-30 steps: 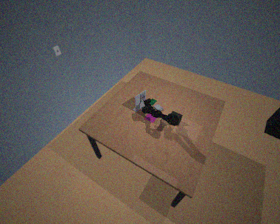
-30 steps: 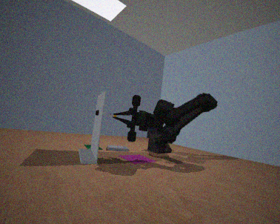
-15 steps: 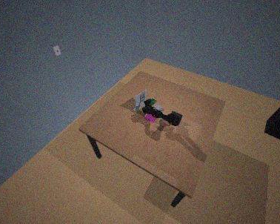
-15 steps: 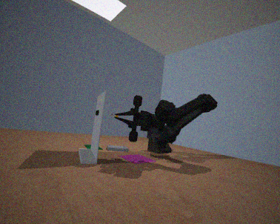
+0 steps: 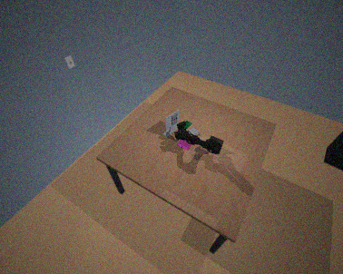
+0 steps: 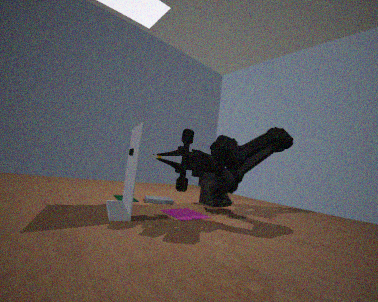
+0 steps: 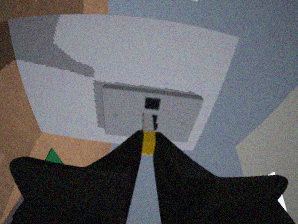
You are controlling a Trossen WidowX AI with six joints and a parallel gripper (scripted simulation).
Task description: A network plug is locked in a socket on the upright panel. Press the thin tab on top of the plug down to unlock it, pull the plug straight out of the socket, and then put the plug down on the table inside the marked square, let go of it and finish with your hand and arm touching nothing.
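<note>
Right now the marked square is 170 mm below my gripper tip, 120 mm behind it and 20 mm to the left of it. From my gripper tip the other things lie so: flat grey slab: 160 mm below, 150 mm to the right, 110 mm behind; upright grey panel: 70 mm ahead, 60 mm below, 30 mm to the right; yellow network plug: right at my gripper tip.
</note>
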